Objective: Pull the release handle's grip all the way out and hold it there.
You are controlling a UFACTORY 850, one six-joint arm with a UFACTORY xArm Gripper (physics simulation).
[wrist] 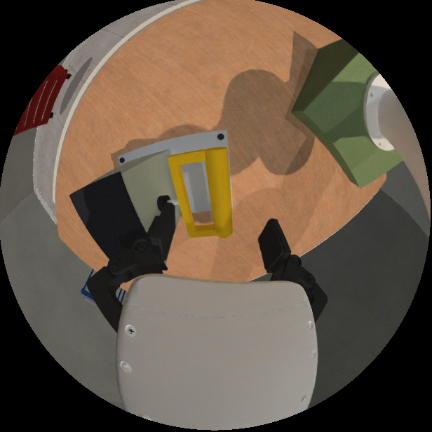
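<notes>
The release handle has a yellow frame-shaped grip [219, 192] with a thick round bar on its right side. A short light rod and a black collar [163, 202] join it to a box-shaped housing [150, 185] with a black top and pale green-grey side. The housing stands on a light grey base plate [175, 144] with dark bolts. My gripper [221, 222] is open and empty. The grip shows between the lines of the two fingers, mostly beyond their tips. The left fingertip overlaps the housing's side and collar in view; whether it touches is unclear. The right finger is apart from the grip.
A wooden table top [165, 75] bears the handle unit. A green angular block [340, 115] stands at the upper right, beside a pale arm part [382, 112]. A red slatted object [40, 105] is at the far left. Part of a blue-edged object [87, 292] shows at the lower left.
</notes>
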